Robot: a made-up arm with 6 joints.
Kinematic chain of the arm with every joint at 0, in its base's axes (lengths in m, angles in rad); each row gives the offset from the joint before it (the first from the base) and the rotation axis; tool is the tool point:
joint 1: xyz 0 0 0.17 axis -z
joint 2: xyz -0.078 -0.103 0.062 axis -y
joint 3: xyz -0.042 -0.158 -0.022 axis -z
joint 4: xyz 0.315 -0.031 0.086 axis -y
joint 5: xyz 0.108 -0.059 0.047 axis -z
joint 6: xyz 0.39 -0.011 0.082 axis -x
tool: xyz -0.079 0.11 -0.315
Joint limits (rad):
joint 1: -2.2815..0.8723
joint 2: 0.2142..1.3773
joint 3: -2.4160..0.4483
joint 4: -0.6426..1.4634
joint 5: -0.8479..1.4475
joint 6: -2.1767..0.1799
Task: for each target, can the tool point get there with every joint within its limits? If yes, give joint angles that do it. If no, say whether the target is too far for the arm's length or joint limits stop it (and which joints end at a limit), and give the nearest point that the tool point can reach.
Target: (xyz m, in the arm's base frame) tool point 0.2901 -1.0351 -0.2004
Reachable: no: joint limits stop it (at a limit: joint 3, joint 6) | nearest point 0.2250 -0.8029 -0.0955 | short by 0.263 m
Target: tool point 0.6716 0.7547 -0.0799
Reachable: no: joint limits stop it (at a limit: joint 2, joint 3, joint 4) | nearest point 0.5908 0.6639 0.0612 | short by 0.186 m
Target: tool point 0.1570 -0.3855 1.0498
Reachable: yes | joints 0.1457 0.7552 -0.0045 0.1165 0.7770 -1.6812
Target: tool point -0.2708 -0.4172 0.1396
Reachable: yes | joints -1.7053 0.9691 -1.3202 0.1732 -0.5143 -1.1286
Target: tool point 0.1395 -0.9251 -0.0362
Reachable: no: joint limits stop it (at a limit: joint 3, joint 6) | nearest point 0.1289 -0.8547 -0.0139 | short by 0.075 m
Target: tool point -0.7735 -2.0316 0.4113
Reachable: no: too far | nearest point -0.3736 -0.9812 0.4143 | short by 1.124 m
